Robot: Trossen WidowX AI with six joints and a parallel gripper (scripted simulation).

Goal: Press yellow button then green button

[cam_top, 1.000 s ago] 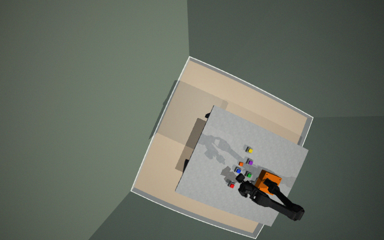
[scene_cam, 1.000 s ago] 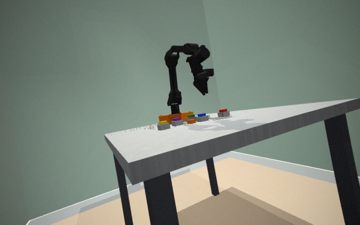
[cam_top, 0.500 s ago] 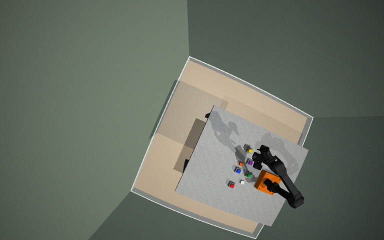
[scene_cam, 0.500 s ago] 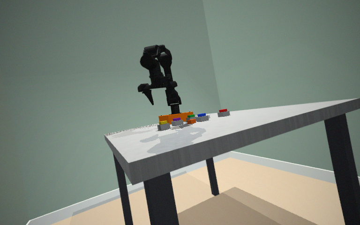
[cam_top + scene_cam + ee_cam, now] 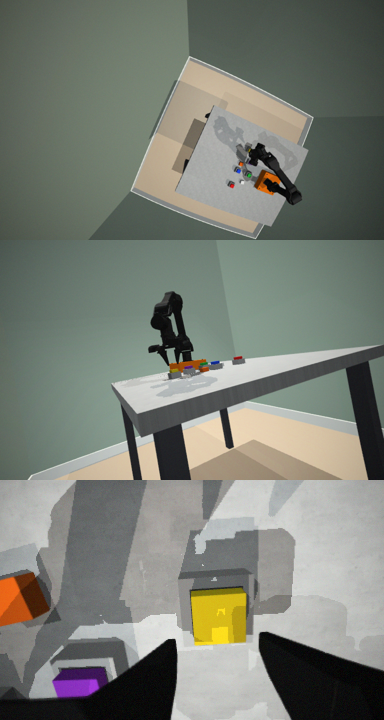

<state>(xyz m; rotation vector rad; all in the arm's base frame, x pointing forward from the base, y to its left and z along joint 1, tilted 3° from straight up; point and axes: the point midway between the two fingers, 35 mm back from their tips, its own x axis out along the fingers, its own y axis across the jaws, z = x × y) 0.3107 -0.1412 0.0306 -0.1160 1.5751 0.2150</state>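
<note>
The yellow button is 30 mm below my gripper tip. Also, from my gripper tip: blue button 210 mm to the left, 30 mm below, 20 mm behind; small orange block 150 mm to the left, 50 mm below, 10 mm behind; purple button 80 mm to the left, 70 mm behind, 30 mm below.
</note>
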